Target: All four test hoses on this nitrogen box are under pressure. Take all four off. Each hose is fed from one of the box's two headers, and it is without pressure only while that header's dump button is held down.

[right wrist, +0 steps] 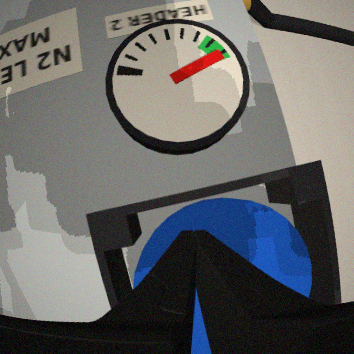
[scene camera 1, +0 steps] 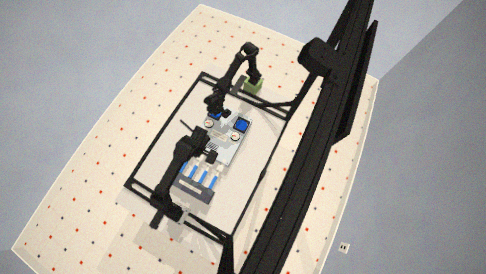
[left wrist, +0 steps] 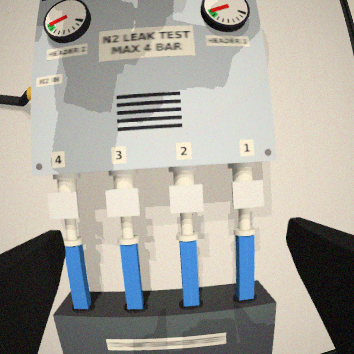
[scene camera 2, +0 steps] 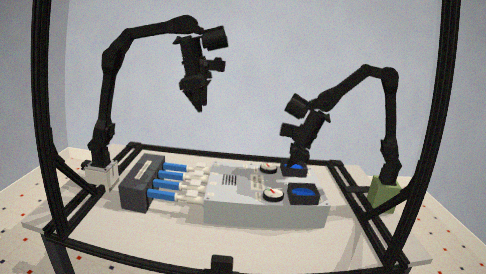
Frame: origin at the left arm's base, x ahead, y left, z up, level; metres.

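Where they show: left gripper, fingertip midpoint: (scene camera 1: 203, 150) (left wrist: 176, 238) (scene camera 2: 202, 108); right gripper, fingertip midpoint: (right wrist: 192, 241) (scene camera 1: 215, 115) (scene camera 2: 287, 167); left arm's base at its link origin: (scene camera 1: 176, 213) (scene camera 2: 100, 163); right arm's base at its link origin: (scene camera 1: 253, 80) (scene camera 2: 387, 181).
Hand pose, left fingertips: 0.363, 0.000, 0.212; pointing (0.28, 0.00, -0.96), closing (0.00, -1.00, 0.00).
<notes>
Things, the pixels of their centre, and the offset from my left fingertips, as dx, dy, dz. "*": a spot on its surface instead.
- header 2 dump button at the middle of its body: (right wrist: 222, 282) (scene camera 2: 293, 170) +0.295, +0.115, -0.206
- header 2 gauge at a spot on its surface: (right wrist: 177, 100) (left wrist: 67, 10) * +0.219, +0.112, -0.197
- header 1 gauge at a spot on its surface: (left wrist: 225, 11) * +0.204, -0.075, -0.196
- header 1 button at the middle of its body: (scene camera 2: 302, 196) (scene camera 1: 241, 125) +0.298, -0.075, -0.206
- black supply line at a spot on its surface: (right wrist: 300, 28) (left wrist: 7, 95) * +0.145, +0.233, -0.280
The grey nitrogen box (scene camera 2: 265, 216) (left wrist: 215, 120) has four blue hoses, 1 (left wrist: 245, 267), 2 (left wrist: 189, 272), 3 (left wrist: 132, 275) and 4 (left wrist: 78, 275), joined through white couplings to its numbered ports. My left gripper (scene camera 2: 200, 109) (left wrist: 176, 238) is open and empty, high above the hoses. My right gripper (right wrist: 192, 241) is shut and empty, its tips over the header 2 dump button (right wrist: 225, 215) (scene camera 2: 295, 167) inside its black guard; contact cannot be told. The header 2 gauge (right wrist: 177, 100) (left wrist: 67, 21) and the header 1 gauge (left wrist: 225, 11) both point to green. The header 1 button (scene camera 2: 304, 192) has nothing over it.
A dark block (scene camera 2: 131, 187) (left wrist: 100, 325) holds the hoses' far ends. A black supply line (left wrist: 10, 99) (right wrist: 300, 28) meets the box's side at N2 IN. A black frame (scene camera 1: 160, 134) surrounds the work area, with tall posts (scene camera 2: 42, 75) at both sides in scene camera 2.
</notes>
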